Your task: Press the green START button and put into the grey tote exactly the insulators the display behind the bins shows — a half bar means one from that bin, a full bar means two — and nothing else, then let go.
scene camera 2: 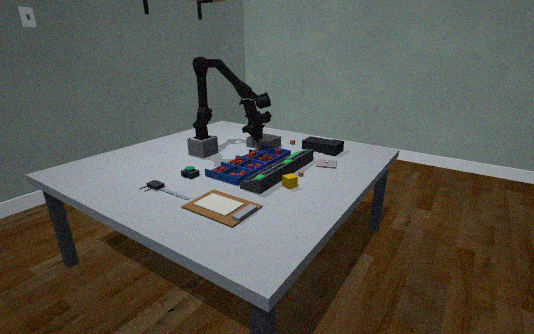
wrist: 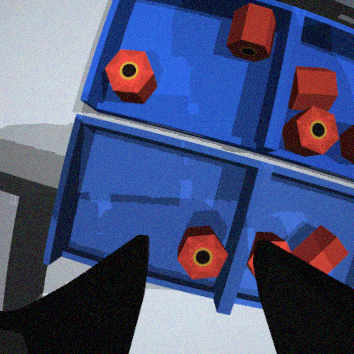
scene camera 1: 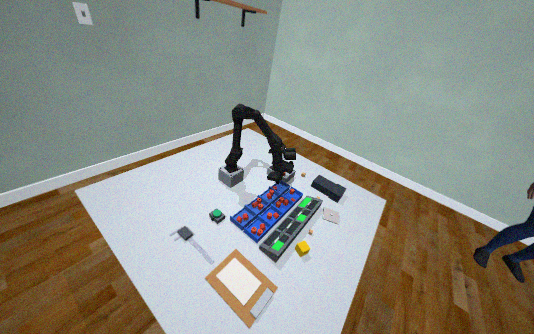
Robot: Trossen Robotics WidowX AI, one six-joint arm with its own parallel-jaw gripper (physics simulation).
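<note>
My gripper (scene camera 1: 275, 178) (scene camera 2: 257, 144) (wrist: 201, 248) is partly open and empty, above the end of the blue bins (scene camera 1: 244, 221) (wrist: 70, 180) nearest the tote. In the wrist view a red hexagonal insulator (wrist: 202, 256) stands upright in the near left bin, seen between the fingertips; the right finger partly covers another insulator in the neighbouring bin. The far left bin holds two insulators. The grey tote (scene camera 1: 291, 177) (scene camera 2: 274, 138) (wrist: 30, 225) is beside the bins, partly hidden by the arm. The display (scene camera 1: 266, 254) (scene camera 2: 255, 187) shows three green areas. The green START button (scene camera 1: 216, 213) (scene camera 2: 189, 169) is left of the bins.
A black box (scene camera 1: 328, 188) (scene camera 2: 323, 146), a pale flat square (scene camera 1: 331, 215) and a yellow cube (scene camera 1: 302, 248) (scene camera 2: 290, 181) lie beyond the display. A caliper (scene camera 1: 185, 233) (scene camera 2: 155, 185) and a clipboard (scene camera 1: 220, 280) lie nearer the front. A person's legs show at the right in scene camera 1.
</note>
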